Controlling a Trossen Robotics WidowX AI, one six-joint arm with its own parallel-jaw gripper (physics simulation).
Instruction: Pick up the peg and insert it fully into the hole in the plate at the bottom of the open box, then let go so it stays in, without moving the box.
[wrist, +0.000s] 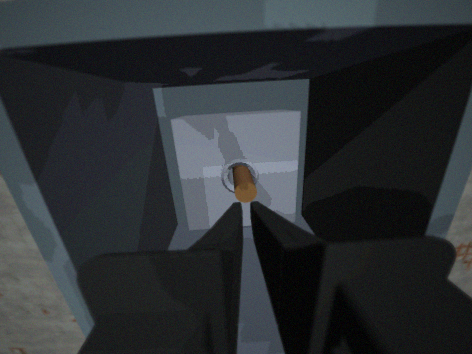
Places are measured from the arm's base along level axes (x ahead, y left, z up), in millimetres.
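Where they show: gripper, fingertip midpoint: (245, 209).
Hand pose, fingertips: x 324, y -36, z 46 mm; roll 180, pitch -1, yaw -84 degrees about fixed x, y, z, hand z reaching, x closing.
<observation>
Things, the pixels of their centre, and the offset from my fingertips. "*": a spot on its surface instead. Level surfaces: height alone.
- orange-brown peg, body centre: (241, 172) 5 mm ahead, 1 mm right, 52 mm down
- ringed hole, surface spot: (224, 176) * 5 mm ahead, 13 mm left, 39 mm down
- pale plate, body centre: (237, 167) 5 mm ahead, 1 mm left, 66 mm down
- blue-grey open box, body centre: (240, 181) 5 mm ahead, 1 mm left, 31 mm down
- grey surface with reddish marks, its level: 100 mm down
The orange-brown peg (245, 185) stands in the ringed hole (224, 176) of the pale plate (270, 137) at the bottom of the box, its round top facing the camera. How deep it sits cannot be told. The blue-grey open box (150, 22) surrounds it. My gripper (245, 209) is shut, its dark fingers almost together with a thin gap and nothing between them. The fingertips show just below the peg's top in the view, nearer the camera and apart from it. The near side of the plate is partly behind the fingers.
The box's walls rise on the left, right and far side, with the rim close around the fingers. Dark shadows cover the inner right and far walls. A grey surface with reddish marks (20, 280) shows outside the box on both sides.
</observation>
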